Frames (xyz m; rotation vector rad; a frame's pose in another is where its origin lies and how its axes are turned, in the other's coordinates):
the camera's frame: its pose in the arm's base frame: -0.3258 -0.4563 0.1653 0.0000 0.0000 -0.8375
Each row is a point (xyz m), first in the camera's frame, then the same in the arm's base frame.
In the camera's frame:
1: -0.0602 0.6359 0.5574
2: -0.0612 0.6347 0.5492
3: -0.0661 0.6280 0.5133
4: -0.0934 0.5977 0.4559
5: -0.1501 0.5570 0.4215
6: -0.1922 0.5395 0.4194
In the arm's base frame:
1: 0.1064 0.0140 0.7227
2: 0.1048 0.0140 0.7145
3: 0.0965 0.0131 0.6786
4: 0.0558 0.0131 0.6212
5: -0.0124 0.0280 0.5868
6: -0.0536 0.0476 0.5847

